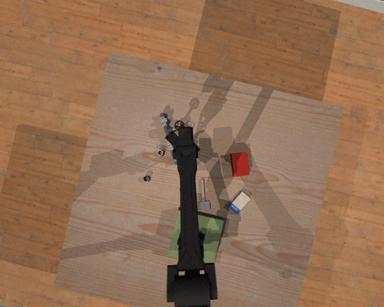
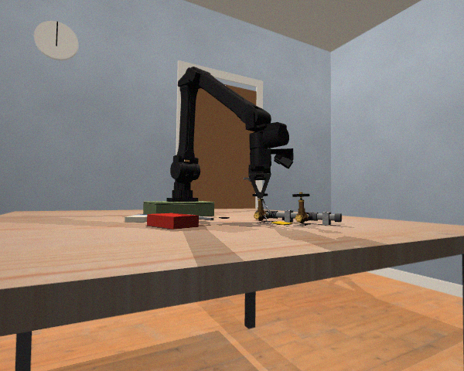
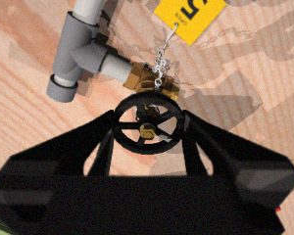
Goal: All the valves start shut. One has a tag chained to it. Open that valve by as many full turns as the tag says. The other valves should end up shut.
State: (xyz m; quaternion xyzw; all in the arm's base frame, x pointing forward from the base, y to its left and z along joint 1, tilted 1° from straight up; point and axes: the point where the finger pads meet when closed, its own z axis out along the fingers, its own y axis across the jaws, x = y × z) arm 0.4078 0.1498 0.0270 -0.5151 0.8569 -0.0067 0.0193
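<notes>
The yellow tag lies 6 cm ahead of my hand, 4 cm to the left of it and 8 cm below it. Also, from my hand: grey tool (20 cm behind, 16 cm to the right, 8 cm below); red block (2 cm ahead, 28 cm to the right, 7 cm below).
</notes>
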